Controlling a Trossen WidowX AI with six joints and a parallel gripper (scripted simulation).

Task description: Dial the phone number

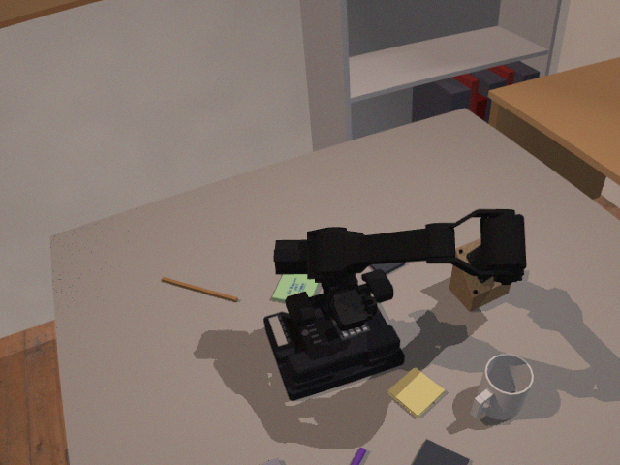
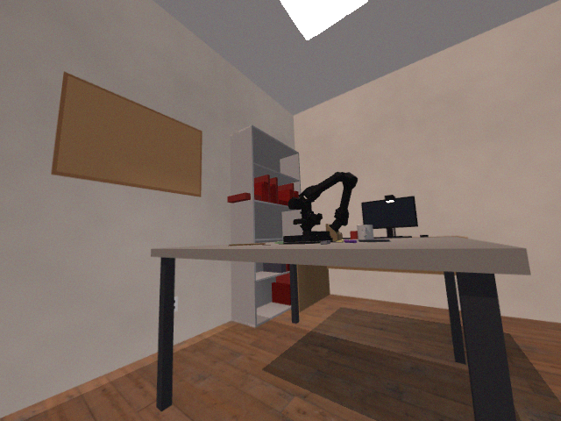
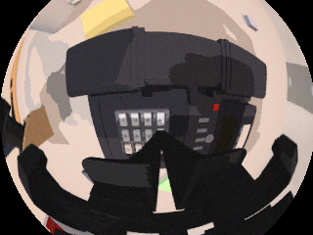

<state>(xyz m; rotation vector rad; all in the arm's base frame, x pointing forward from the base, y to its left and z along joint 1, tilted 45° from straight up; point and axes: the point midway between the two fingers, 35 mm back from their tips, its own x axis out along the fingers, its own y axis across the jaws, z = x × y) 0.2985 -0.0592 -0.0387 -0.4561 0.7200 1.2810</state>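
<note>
Right now my hand is 30 mm short of the desk phone, 10 mm to the right of it and 40 mm above it. The rest, counted from my hand: handset: 30 mm ahead, 70 mm to the left, 20 mm below; green note: 10 mm ahead, 150 mm to the right, 60 mm below; purple marker: 160 mm ahead, 250 mm to the left, 60 mm below.
</note>
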